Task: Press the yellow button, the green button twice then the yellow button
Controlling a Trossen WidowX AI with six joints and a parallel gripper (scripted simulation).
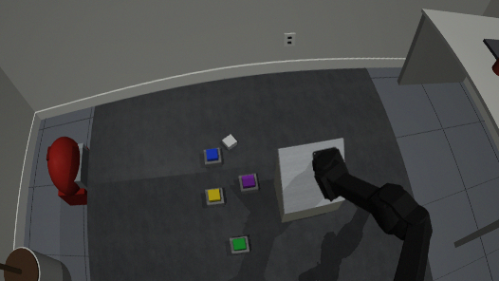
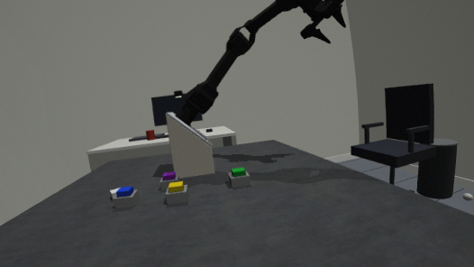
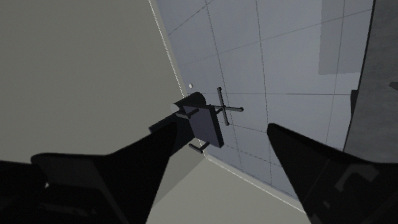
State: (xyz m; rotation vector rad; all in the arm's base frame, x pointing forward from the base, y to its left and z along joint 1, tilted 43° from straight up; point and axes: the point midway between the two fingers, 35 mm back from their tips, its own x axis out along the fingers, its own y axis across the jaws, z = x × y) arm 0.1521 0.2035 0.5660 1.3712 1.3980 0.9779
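Right now the yellow button is 580 mm to the right of my gripper tip, 390 mm below it and 130 mm ahead of it. Round my gripper tip: blue button (710 mm to the right, 390 mm below, 120 mm ahead); then green button (420 mm to the right, 390 mm below, 90 mm ahead); then purple button (610 mm to the right, 390 mm below, 30 mm ahead).
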